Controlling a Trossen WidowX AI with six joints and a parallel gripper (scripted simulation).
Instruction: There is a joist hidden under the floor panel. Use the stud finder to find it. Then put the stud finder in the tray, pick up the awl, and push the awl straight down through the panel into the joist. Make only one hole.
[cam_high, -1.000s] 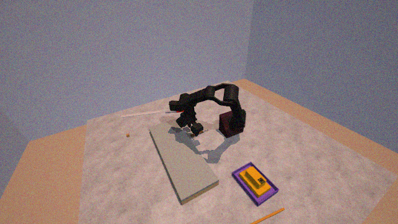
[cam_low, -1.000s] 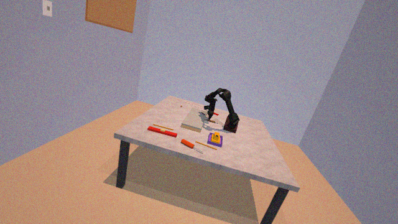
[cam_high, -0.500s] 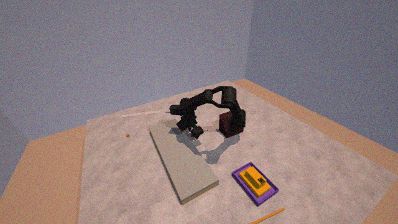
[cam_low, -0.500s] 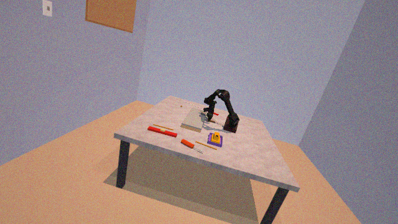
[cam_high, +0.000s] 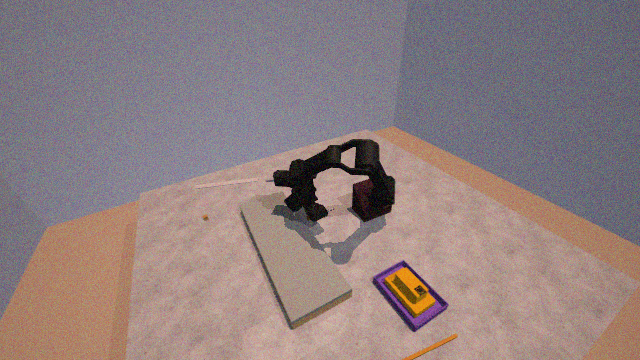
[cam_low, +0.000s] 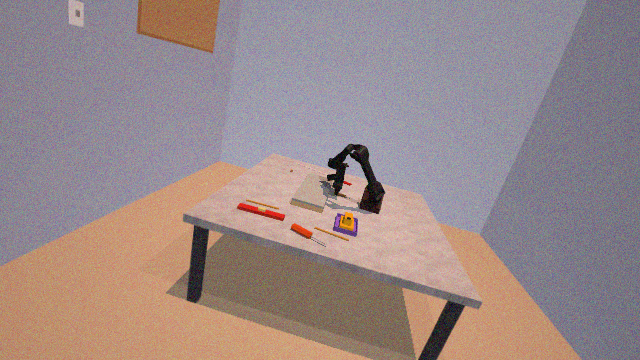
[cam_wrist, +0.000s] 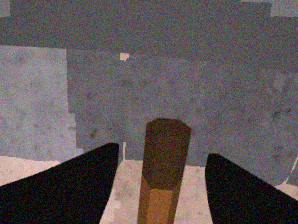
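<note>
My gripper tip is 60 mm past the awl and 10 mm to the right of it. From my gripper tip the other things lie so: purple tray: 420 mm to the left, 40 mm behind, 10 mm above; then small orange block: 330 mm ahead, 250 mm to the right; then yellow stud finder: 440 mm to the left, 50 mm above, 40 mm behind.
</note>
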